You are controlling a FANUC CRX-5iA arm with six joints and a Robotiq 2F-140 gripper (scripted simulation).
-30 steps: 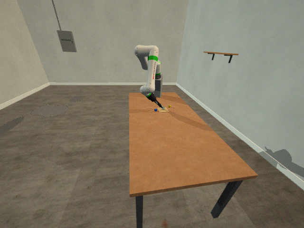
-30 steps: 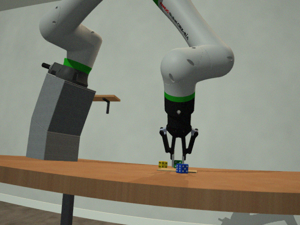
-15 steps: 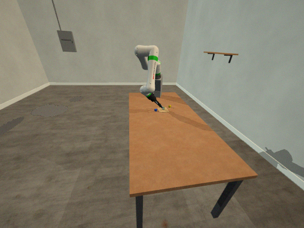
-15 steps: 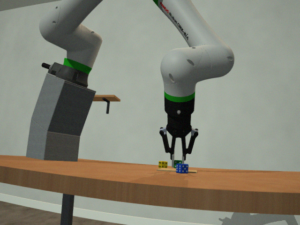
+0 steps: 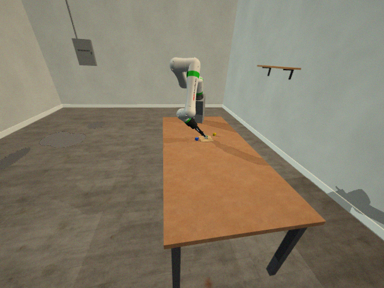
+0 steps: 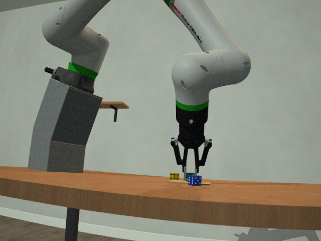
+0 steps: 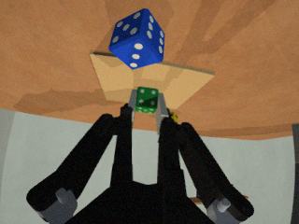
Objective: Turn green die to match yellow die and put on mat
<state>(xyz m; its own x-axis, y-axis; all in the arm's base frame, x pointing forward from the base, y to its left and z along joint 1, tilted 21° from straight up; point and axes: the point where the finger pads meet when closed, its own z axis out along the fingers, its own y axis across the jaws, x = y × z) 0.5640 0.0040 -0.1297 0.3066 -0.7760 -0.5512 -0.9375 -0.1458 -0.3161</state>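
The green die is 2 cm to the left of my hand and 2 cm below it. The rest, counted from my hand: blue die 3 cm ahead, 9 cm to the right, 3 cm below; yellow die 8 cm behind, 14 cm to the left, 3 cm below; tan mat 2 cm to the left, 4 cm below.
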